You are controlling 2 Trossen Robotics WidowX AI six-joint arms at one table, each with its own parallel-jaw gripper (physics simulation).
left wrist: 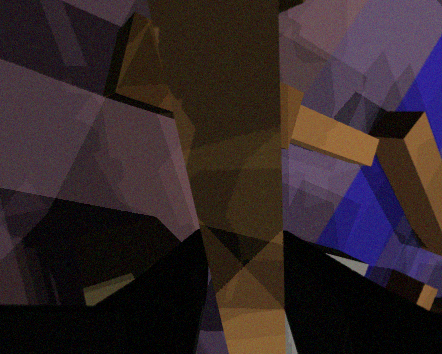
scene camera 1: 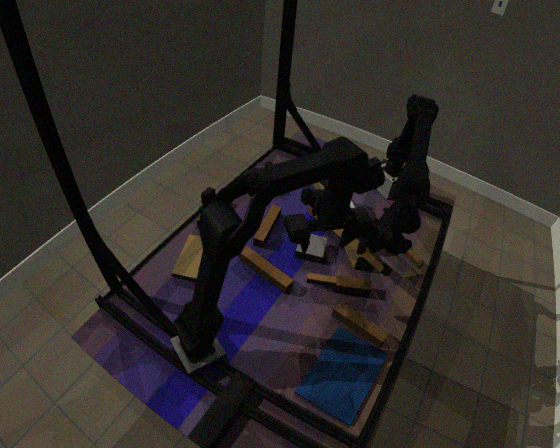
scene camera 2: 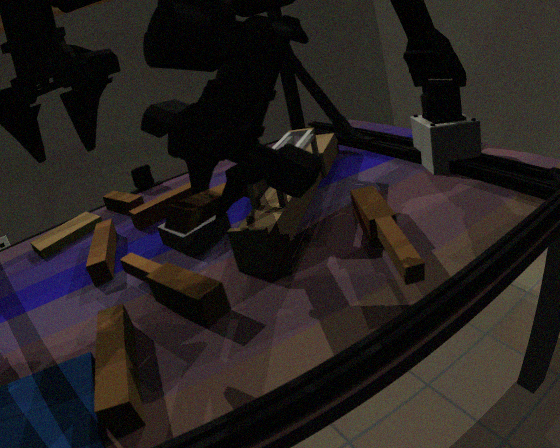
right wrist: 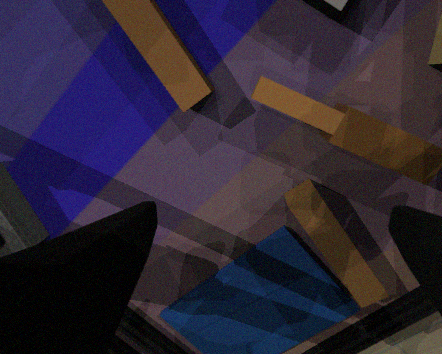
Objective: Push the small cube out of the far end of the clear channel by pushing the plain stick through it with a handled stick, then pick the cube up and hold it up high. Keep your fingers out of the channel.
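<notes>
My left gripper is shut on the handled stick, a long wooden bar that runs straight up the left wrist view. In scene camera 2 the gripper sits low at the near end of the clear channel, whose pale rim and wooden side show just behind it. The small cube and the plain stick are hidden in the dark. My right gripper is open and empty. It hangs above a grey block to the left of the channel.
Loose wooden blocks lie scattered on the purple table. Another block lies to the right of the channel. A blue mat lies at the front corner. A black frame rail borders the table.
</notes>
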